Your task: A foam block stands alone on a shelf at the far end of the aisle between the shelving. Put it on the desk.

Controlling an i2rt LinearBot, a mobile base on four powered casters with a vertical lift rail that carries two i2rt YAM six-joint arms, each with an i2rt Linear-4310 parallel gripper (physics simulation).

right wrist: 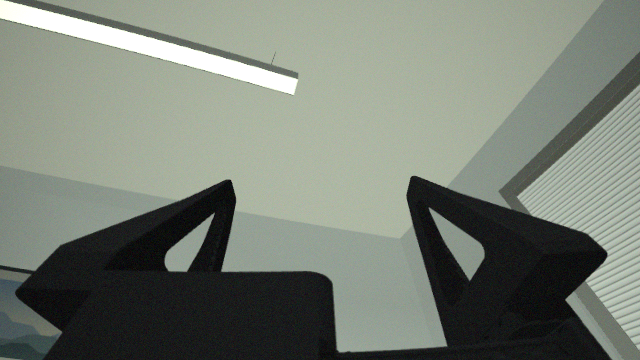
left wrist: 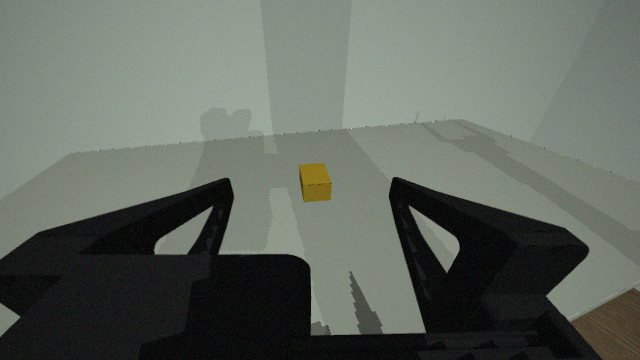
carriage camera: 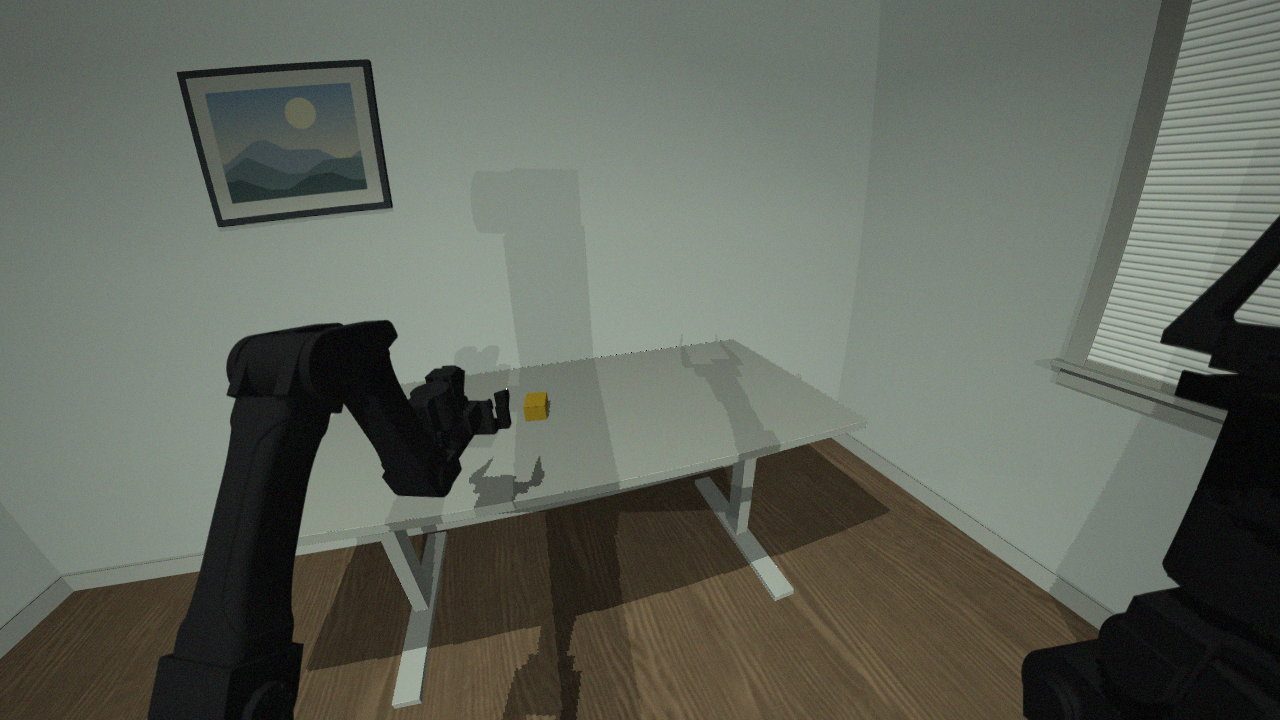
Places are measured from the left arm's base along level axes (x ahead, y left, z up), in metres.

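Pixels of known places: left gripper, fingertip midpoint: (left wrist: 311, 186) (carriage camera: 484, 393); right gripper, fingertip midpoint: (right wrist: 321, 187).
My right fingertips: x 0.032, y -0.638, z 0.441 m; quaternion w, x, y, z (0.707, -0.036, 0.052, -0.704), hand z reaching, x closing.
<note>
Ahead of a thing's pixels: the offset from my right fingertips to its top centre. "spot": to the spot under its first point. Level surfaces: height alone.
The yellow foam block {0.865 m ahead, 0.648 m left, 0.518 m down} (carriage camera: 535, 406) (left wrist: 315, 183) rests on the pale desk {0.563 m down} (carriage camera: 671, 429) (left wrist: 500, 210), left of the desk's middle in the carriage view. My left gripper (left wrist: 311, 186) is open and empty. In the left wrist view the block appears beyond and between its fingertips, with a gap between them. In the carriage view the left gripper's finger shows just left of the block. My right gripper (right wrist: 321, 187) is open and empty, tilted up toward the ceiling. In the carriage view the right arm is at the right edge.
A wall stands behind the desk, with a framed picture (carriage camera: 380, 134) at the upper left. A window with blinds (carriage camera: 1190, 223) (right wrist: 595, 200) and its sill {spot: 0.674 m ahead, 1.099 m right, 0.460 m down} (carriage camera: 1136, 389) are at the right. Desk legs {spot: 1.047 m ahead, 0.035 m right, 1.079 m down} (carriage camera: 742, 501) stand on the wooden floor {1.283 m down} (carriage camera: 716, 653). A ceiling lamp (right wrist: 200, 59) hangs overhead.
</note>
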